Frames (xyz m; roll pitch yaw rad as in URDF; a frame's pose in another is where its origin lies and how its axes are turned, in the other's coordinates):
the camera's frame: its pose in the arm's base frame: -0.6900 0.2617 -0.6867 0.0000 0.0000 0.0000
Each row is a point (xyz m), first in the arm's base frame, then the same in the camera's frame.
Working: the arm's base frame: its pose in the camera's frame: 0.6900 -0.2617 0.6867 0.0000 0.0000 0.0000

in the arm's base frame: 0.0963 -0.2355 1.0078
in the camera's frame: 0.7863 -0.4972 1.6945
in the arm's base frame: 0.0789 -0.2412 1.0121
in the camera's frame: 0.7689 -0.5029 1.6988
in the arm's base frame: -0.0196 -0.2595 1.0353
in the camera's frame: 0.6704 -0.5212 1.7220
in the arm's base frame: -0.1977 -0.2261 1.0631
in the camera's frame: 0.4923 -0.4878 1.7498
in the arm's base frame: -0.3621 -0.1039 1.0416
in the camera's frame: 0.3279 -0.3656 1.7283
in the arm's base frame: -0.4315 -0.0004 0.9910
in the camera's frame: 0.2585 -0.2621 1.6777
